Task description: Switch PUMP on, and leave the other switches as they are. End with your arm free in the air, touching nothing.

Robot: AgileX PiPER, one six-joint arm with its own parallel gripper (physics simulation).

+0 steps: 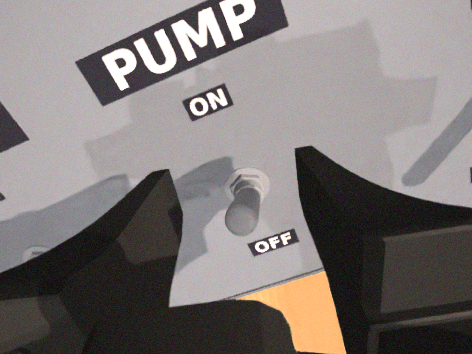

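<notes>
The PUMP switch (242, 212) is a grey toggle lever on a round nut, on a grey panel (320, 100). Its lever tips down toward the OFF label (273, 242). The ON label (208, 102) and the large PUMP label (182, 45) are above it. My gripper (235, 182) is open, with one black finger to the left of the lever and one to the right. A gap shows between the lever and each finger, and nothing is held. How far the fingertips are from the panel is hard to tell.
The panel's lower edge (280, 283) shows between the fingers, with an orange-yellow surface (310, 315) beyond it. Part of another switch's nut (37, 253) shows at the left. Part of a dark label (9, 131) is at the left edge. A long shadow lies at the right.
</notes>
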